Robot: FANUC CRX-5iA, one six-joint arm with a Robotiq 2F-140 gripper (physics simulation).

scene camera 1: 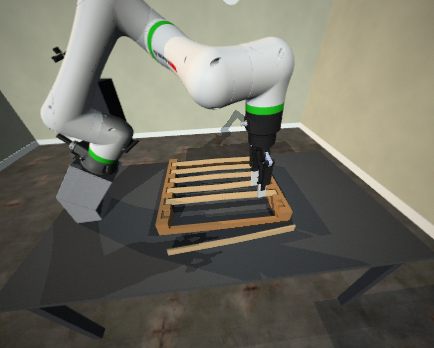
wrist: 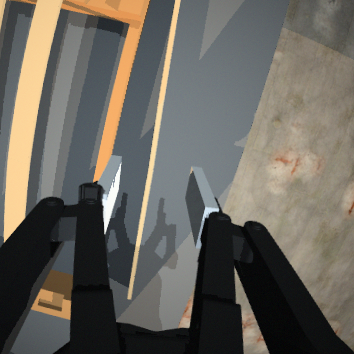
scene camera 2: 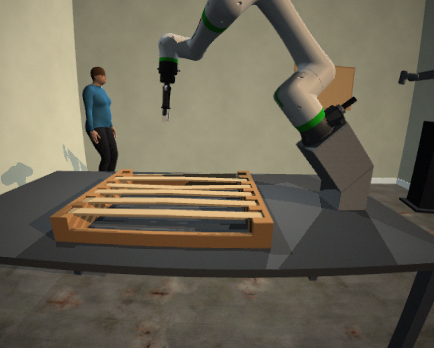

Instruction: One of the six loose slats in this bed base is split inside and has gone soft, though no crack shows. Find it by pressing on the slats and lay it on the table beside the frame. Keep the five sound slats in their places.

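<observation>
One loose slat (scene camera 1: 231, 240) (wrist: 162, 100) lies on the table, apart from the bed frame (scene camera 1: 220, 225) (scene camera 2: 160, 239) (wrist: 120, 90) and alongside its front rail in scene camera 1. Several pale slats lie across the frame; the one nearest that rail (scene camera 1: 220, 198) (wrist: 25, 125) spans both side rails, and the slat at the opposite end (scene camera 2: 165, 213) shows in scene camera 2. The notches beside the front rail hold no slat. My gripper (scene camera 1: 258, 185) (scene camera 2: 165, 119) (wrist: 154, 177) is partly open and empty, raised well above the table. The wrist view shows its fingers apart, with the loose slat far below.
The dark table (scene camera 1: 350, 215) (scene camera 2: 320, 250) carries the frame. The robot's grey base block (scene camera 1: 82, 192) (scene camera 2: 345, 175) stands beside the frame. A person in a blue top (scene camera 2: 100, 107) stands beyond the table in scene camera 2. The table's edge and the floor (wrist: 305, 125) show in the wrist view.
</observation>
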